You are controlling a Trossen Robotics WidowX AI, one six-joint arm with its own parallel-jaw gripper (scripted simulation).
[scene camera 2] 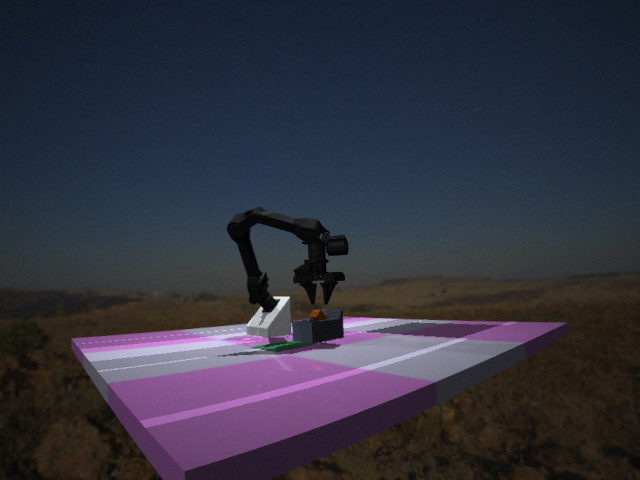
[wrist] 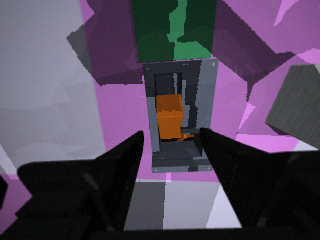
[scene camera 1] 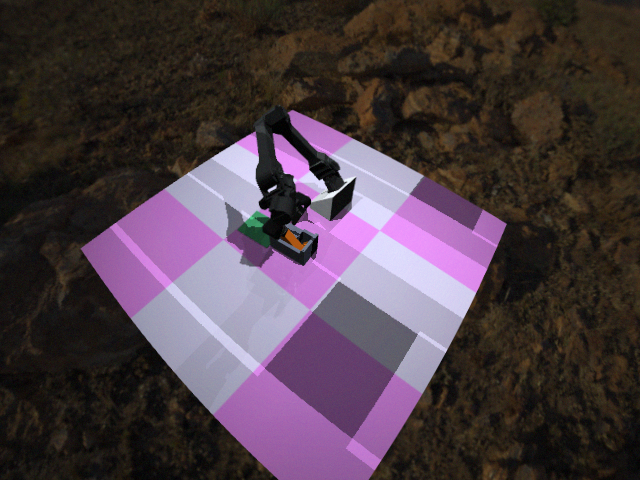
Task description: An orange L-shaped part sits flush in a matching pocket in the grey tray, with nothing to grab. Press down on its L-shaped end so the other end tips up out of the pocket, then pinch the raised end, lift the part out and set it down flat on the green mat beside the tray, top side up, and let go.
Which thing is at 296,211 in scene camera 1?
My gripper.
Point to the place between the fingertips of my gripper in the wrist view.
171,133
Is my gripper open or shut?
Open.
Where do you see an orange L-shaped part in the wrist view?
At 170,114
